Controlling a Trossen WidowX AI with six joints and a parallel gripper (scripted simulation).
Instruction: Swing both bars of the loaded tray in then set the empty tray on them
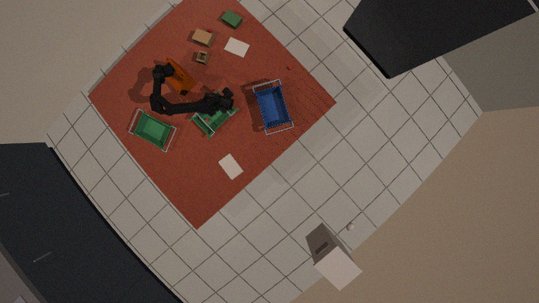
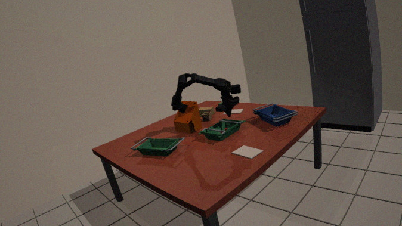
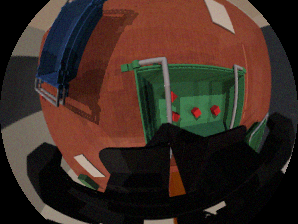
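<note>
Right now the green tray is 480 mm to the right of my gripper tip, 190 mm behind it and 50 mm below it. The rest, counted from my gripper tip: tan box: 460 mm behind, 180 mm to the left, 60 mm below; then green block: 440 mm behind, 410 mm to the left, 70 mm below.
</note>
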